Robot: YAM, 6 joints.
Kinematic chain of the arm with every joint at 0, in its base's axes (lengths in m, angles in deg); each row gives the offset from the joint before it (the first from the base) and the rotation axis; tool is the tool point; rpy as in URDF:
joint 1: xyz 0 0 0.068 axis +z
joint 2: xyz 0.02 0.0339 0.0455 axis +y
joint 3: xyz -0.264 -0.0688 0 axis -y
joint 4: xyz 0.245 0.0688 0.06 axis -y
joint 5: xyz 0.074 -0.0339 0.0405 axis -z
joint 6: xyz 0.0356 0 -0.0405 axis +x
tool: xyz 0 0 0 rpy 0 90 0
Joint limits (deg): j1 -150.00..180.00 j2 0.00..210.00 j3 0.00..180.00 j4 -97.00..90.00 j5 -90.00..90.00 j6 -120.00..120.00
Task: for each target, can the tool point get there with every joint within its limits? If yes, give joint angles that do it. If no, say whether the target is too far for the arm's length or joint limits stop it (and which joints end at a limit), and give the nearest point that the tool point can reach.
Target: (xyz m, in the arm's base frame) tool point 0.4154 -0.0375 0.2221
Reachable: yes | joints -1.91 119.31 100.49 -62.09 41.68 95.82
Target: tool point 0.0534 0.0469 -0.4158
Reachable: no: joint limits stop it (at a limit: joint 2) | nearest point 0.0759 0.0666 -0.3489 | short by 0.073 m
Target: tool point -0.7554 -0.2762 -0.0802
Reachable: no: too far | nearest point -0.5479 -0.2934 -0.0373 | short by 0.213 m
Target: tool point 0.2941 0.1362 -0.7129
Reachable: no: too far | nearest point 0.2611 0.1209 -0.3782 | short by 0.337 m
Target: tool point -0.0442 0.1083 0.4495
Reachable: yes | joints 128.59 54.19 85.13 -70.40 68.05 25.67
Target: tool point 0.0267 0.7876 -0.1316
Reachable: no: too far | nearest point 0.0209 0.6159 -0.0768 | short by 0.180 m
